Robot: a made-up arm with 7 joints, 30 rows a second.
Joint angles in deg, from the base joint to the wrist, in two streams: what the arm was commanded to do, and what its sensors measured. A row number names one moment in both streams.
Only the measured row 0 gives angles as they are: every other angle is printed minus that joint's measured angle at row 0.
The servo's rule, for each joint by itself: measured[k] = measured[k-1] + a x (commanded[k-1-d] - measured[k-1]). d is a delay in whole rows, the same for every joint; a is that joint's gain. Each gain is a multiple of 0.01, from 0.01 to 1. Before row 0 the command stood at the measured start. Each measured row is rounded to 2 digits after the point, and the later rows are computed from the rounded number. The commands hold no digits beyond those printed.
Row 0, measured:
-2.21 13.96 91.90 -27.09 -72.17 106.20 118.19
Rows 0 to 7, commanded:
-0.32 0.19 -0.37 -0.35 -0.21 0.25 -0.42
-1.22 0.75 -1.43 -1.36 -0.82 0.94 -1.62
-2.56 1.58 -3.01 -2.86 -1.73 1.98 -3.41
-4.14 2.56 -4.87 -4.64 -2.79 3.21 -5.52
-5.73 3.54 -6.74 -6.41 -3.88 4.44 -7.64
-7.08 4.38 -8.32 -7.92 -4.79 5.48 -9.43
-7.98 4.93 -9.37 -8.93 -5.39 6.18 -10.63
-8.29 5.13 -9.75 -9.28 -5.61 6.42 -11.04
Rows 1 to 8, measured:
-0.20 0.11 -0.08 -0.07 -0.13 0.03 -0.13
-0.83 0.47 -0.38 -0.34 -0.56 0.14 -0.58
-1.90 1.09 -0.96 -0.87 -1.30 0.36 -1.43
-3.29 1.91 -1.82 -1.66 -2.24 0.70 -2.66
-4.80 2.82 -2.90 -2.66 -3.27 1.15 -4.15
-6.21 3.69 -4.09 -3.76 -4.23 1.67 -5.73
-7.31 4.38 -5.25 -4.85 -4.96 2.21 -7.20
-7.92 4.80 -6.24 -5.78 -5.37 2.72 -8.35
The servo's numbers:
d 0
a 0.62 0.56 0.22 0.21 0.63 0.12 0.30

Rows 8 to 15, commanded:
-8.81 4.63 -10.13 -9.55 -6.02 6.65 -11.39
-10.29 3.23 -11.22 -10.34 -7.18 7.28 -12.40
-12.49 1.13 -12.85 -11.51 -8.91 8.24 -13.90
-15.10 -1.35 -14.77 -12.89 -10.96 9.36 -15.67
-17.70 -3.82 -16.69 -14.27 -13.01 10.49 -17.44
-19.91 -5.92 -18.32 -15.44 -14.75 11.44 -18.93
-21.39 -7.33 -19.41 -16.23 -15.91 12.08 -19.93
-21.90 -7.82 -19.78 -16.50 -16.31 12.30 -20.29
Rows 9 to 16, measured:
-8.47 4.70 -7.10 -6.57 -5.78 3.19 -9.26
-9.60 3.88 -8.01 -7.36 -6.66 3.68 -10.20
-11.39 2.34 -9.07 -8.23 -8.08 4.23 -11.31
-13.69 0.27 -10.32 -9.21 -9.89 4.85 -12.62
-16.18 -2.02 -11.72 -10.27 -11.86 5.53 -14.07
-18.49 -4.20 -13.17 -11.36 -13.68 6.24 -15.53
-20.29 -5.95 -14.54 -12.38 -15.08 6.94 -16.85
-21.29 -7.00 -15.69 -13.25 -15.85 7.58 -17.88

